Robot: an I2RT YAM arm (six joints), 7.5 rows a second.
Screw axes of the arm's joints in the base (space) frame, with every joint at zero. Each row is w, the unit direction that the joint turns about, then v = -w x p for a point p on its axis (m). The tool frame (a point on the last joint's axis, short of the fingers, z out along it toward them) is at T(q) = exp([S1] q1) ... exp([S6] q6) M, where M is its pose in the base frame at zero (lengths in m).
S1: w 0 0 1 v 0 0 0
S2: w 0 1 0 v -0.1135 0 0.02
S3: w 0 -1 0 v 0.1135 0 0.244
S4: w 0 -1 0 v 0.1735 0 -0.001
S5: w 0 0 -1 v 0 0.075 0
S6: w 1 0 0 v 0 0.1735 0
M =
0 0 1 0.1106
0 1 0 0
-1 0 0 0.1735
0 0 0 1
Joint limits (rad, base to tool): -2.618..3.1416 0..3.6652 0..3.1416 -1.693..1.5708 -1.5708..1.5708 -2.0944..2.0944
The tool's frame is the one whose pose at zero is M.
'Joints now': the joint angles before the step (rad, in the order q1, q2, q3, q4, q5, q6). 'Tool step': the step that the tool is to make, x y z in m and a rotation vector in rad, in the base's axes. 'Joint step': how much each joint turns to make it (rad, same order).
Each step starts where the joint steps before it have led.
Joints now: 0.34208, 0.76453, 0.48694, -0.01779, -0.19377, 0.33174
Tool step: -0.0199, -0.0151, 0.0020, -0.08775, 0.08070, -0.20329
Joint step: -0.00091, -0.11288, 0.02830, -0.24552, 0.20914, 0.01664
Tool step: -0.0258, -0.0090, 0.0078, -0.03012, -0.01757, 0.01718
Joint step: 0.00057, -0.14219, 0.01295, -0.14813, -0.00210, -0.03803
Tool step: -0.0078, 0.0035, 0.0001, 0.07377, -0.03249, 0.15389
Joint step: 0.00074, -0.05085, -0.02546, 0.03010, -0.16396, 0.00007
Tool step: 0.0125, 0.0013, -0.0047, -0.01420, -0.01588, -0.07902
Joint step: -0.00107, 0.05536, -0.02094, 0.08736, 0.07979, 0.00774
